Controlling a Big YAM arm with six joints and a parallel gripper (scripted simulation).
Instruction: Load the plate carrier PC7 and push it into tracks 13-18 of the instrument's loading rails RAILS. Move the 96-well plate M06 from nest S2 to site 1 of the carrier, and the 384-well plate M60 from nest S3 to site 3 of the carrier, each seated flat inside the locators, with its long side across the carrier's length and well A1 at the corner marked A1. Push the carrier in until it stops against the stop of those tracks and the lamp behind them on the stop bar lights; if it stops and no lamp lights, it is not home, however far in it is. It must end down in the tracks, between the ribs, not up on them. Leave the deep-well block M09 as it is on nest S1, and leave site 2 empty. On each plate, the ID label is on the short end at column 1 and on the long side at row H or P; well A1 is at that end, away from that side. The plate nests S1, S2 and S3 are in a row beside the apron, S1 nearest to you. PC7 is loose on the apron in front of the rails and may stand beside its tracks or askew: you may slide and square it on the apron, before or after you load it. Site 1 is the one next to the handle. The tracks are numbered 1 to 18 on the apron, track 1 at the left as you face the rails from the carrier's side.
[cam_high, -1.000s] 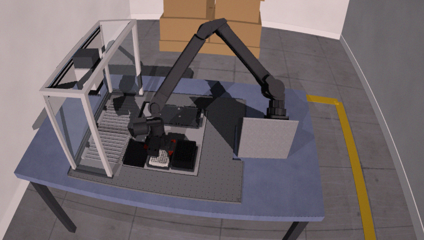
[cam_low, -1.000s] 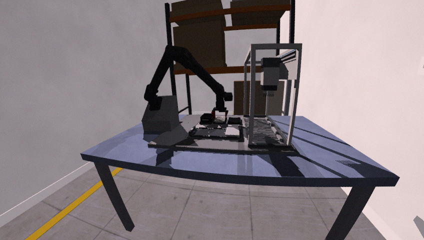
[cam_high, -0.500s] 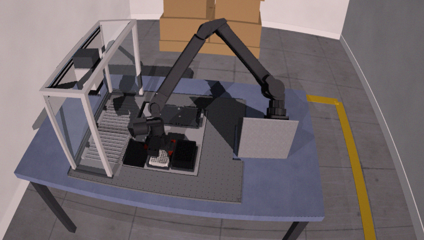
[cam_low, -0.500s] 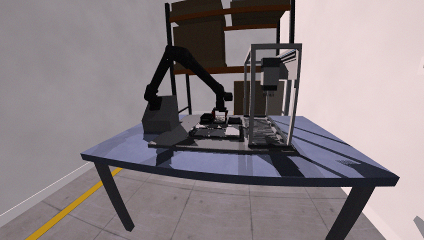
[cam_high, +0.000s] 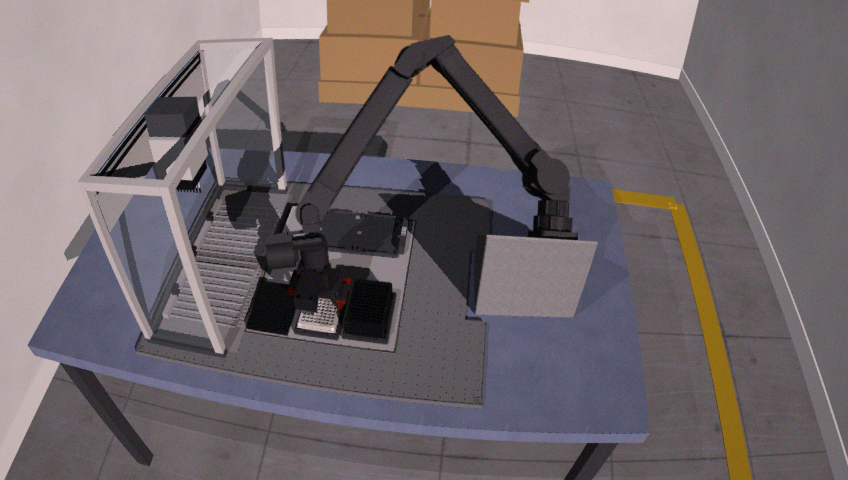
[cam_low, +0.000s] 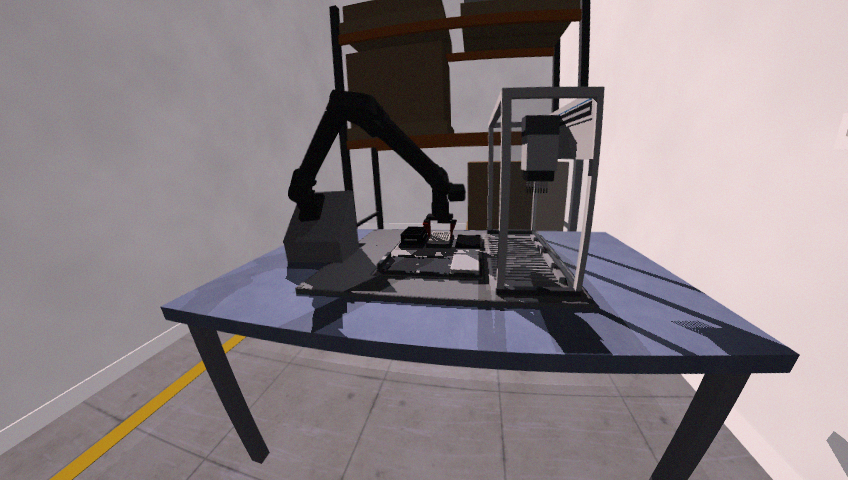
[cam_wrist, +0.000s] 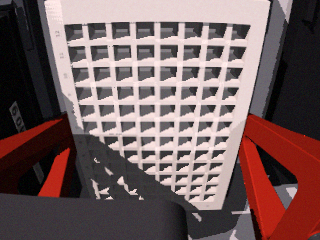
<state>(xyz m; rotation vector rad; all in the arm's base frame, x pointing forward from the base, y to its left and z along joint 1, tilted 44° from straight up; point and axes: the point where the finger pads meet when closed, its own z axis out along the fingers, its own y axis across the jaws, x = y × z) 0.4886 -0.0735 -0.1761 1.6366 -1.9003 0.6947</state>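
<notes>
Right now my hand is 20 mm above the plate nest S2. From my hand the other things lie so: dark plate carrier PC7: 20 mm behind, 260 mm to the right, 10 mm below; white 96-well plate M06: right at my hand; black nest S3: 120 mm ahead, 20 mm below.
</notes>
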